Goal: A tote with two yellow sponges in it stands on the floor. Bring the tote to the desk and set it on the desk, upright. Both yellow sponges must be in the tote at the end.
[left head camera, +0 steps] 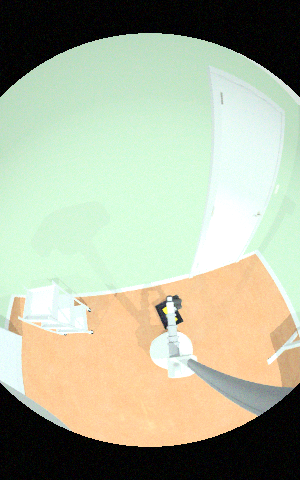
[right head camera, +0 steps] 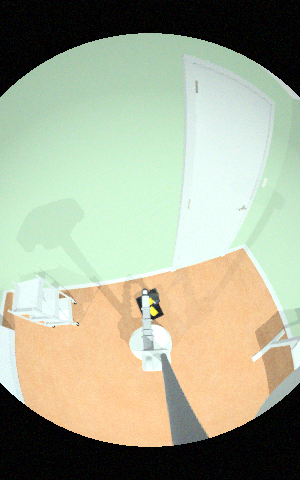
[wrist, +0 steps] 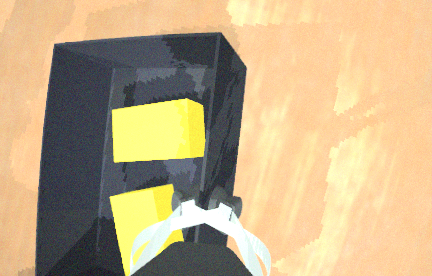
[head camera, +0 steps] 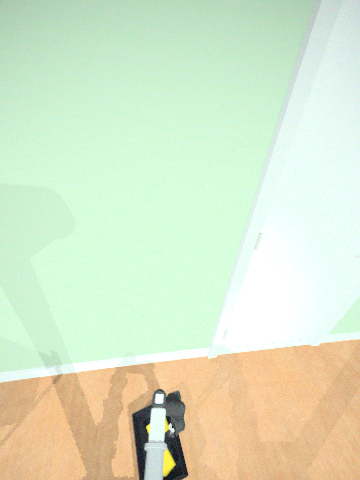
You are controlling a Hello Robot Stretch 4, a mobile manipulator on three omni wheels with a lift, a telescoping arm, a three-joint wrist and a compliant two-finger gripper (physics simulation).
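Frame: origin at the robot's base, x ahead, y left, z up, level; millimetres.
Seen in the pictures: gripper, fingertip midpoint: (left head camera: 175, 309) (right head camera: 155, 303) (wrist: 206, 199) (head camera: 173, 433).
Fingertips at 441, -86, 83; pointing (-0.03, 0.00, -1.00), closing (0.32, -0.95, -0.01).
Observation:
A point is followed by its place in that frame, as x, y, z.
The black tote (head camera: 140, 430) @[476, 91, -22] (left head camera: 161, 315) @[412, 68, -20] (right head camera: 159, 309) @[361, -121, 93] (wrist: 75, 150) @[410, 86, 24] is below the arm; in the wrist view it looks tilted, with the outside of its right wall showing. I cannot tell whether it touches the floor. One yellow sponge (wrist: 150, 132) @[475, 0, 54] lies across the tote's middle. The second yellow sponge (head camera: 169, 464) @[337, -70, 62] (wrist: 136, 215) @[382, -24, 52] lies inside, nearer the gripper, partly hidden by a finger. My gripper (wrist: 206, 199) @[441, -86, 83] is shut on the tote's right wall, one fingertip inside and one outside. The desk cannot be told for sure in these views.
A white cart (left head camera: 41, 302) @[288, 1165, 635] (right head camera: 29, 297) @[270, 1133, 635] stands at the left by the green wall. A white door (head camera: 280, 280) @[937, -612, 722] (left head camera: 245, 165) @[946, -664, 1384] (right head camera: 225, 150) @[944, -650, 1431] is ahead to the right. White furniture legs (left head camera: 284, 348) (right head camera: 272, 345) @[-549, -1494, 73] show at the right edge, and a white surface (left head camera: 10, 350) @[-605, 2218, 227] (right head camera: 6, 355) at the left edge.

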